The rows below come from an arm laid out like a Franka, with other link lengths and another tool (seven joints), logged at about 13 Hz.
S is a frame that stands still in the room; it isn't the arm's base.
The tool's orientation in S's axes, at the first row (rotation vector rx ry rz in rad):
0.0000, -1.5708, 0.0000
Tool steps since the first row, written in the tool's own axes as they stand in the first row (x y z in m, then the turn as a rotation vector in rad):
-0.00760, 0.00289, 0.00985, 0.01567, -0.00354, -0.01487
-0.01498, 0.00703, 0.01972, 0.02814, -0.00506, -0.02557
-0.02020, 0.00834, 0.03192, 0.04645, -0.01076, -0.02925
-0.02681, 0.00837, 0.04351, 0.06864, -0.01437, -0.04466
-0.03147, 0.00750, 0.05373, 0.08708, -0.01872, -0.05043
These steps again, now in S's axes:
-0.00985, 0.00289, -0.00760, 0.01487, -0.00354, 0.01567
-0.01972, 0.00703, -0.01498, 0.02557, -0.00506, 0.02814
-0.03192, 0.00834, -0.02020, 0.02925, -0.01076, 0.04645
-0.04351, 0.00837, -0.02681, 0.04466, -0.01437, 0.06864
-0.05373, 0.00750, -0.03147, 0.05043, -0.01872, 0.08708

